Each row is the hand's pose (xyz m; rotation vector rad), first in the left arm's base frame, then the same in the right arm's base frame.
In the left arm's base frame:
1: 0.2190 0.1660 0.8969 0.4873 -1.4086 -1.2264
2: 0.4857 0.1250 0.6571 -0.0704 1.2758 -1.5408
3: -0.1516 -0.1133 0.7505 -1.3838 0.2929 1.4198
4: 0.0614 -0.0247 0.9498 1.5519 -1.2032 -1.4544
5: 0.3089 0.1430 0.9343 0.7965 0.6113 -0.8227
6: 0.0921 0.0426 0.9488 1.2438 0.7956 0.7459
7: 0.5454 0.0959 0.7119 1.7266 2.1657 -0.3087
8: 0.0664 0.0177 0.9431 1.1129 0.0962 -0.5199
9: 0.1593 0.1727 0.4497 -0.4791 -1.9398 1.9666
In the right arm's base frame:
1: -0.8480 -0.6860 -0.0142 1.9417 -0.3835 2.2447
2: -1.0767 -0.4669 -0.1874 -0.4157 -1.0651 0.9496
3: -0.6034 -0.4151 0.3076 0.9759 1.5812 -0.0922
4: -0.7869 -0.6451 0.2279 1.4447 0.7746 2.0088
5: -0.9436 -0.7155 -0.0174 -0.5424 -0.5280 2.1549
6: -0.7880 -0.6741 0.1598 1.9344 -0.3256 -2.2111
7: -1.1494 -0.5078 -0.1661 -1.6185 0.6804 0.8339
8: -0.7738 -0.6570 0.1885 -0.3207 -0.1120 2.7224
9: -0.7350 -0.2801 -0.1756 -0.4009 0.0419 -0.1351

